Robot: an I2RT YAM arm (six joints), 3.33 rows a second.
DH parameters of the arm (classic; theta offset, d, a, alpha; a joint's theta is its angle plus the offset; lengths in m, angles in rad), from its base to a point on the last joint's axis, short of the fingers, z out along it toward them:
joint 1: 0 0.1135 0.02 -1.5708
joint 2: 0 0 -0.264 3.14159
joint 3: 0.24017 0 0.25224 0
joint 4: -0.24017 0 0.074 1.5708
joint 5: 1.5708 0 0 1.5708
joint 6: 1.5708 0.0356 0 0
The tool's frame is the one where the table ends.
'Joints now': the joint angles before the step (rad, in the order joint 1, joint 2, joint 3, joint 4, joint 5, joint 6). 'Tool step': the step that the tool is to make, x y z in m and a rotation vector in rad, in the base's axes. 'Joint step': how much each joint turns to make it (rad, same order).
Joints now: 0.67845, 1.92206, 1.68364, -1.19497, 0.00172, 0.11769
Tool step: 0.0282, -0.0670, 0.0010, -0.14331, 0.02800, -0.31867
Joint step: -0.18157, -0.00526, -0.00019, -0.11532, 0.11444, 0.12855
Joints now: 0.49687, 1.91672, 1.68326, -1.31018, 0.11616, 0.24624
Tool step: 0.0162, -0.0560, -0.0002, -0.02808, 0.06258, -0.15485
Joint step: -0.16010, 0.00082, 0.00011, -0.06721, 0.00037, -0.00522
